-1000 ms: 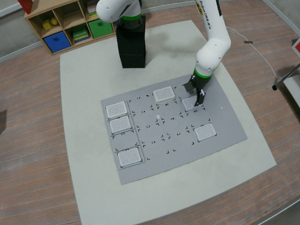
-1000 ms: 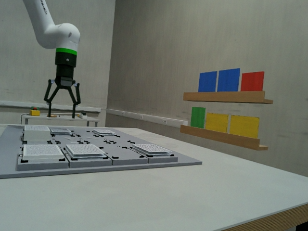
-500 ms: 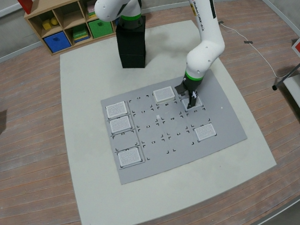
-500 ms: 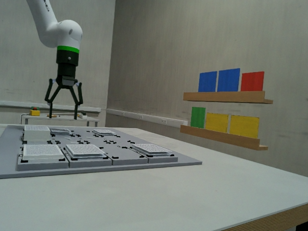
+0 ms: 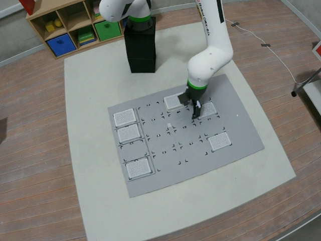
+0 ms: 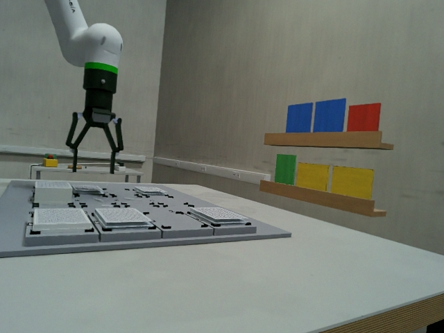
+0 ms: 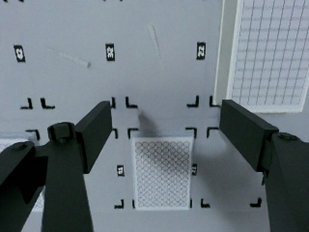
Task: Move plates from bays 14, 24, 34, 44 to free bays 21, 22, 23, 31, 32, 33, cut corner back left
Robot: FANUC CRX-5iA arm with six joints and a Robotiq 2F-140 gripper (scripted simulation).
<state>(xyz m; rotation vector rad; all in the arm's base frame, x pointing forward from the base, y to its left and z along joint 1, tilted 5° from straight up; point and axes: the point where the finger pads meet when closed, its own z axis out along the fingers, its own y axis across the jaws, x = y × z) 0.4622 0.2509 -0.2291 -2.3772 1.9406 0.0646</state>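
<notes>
The sealed deep-well block is 9 cm behind my hand, 8 cm below it and 7 cm to the right of it. Round my hand: sealed plate (19 cm ahead, 15 cm to the left, 9 cm below).
</notes>
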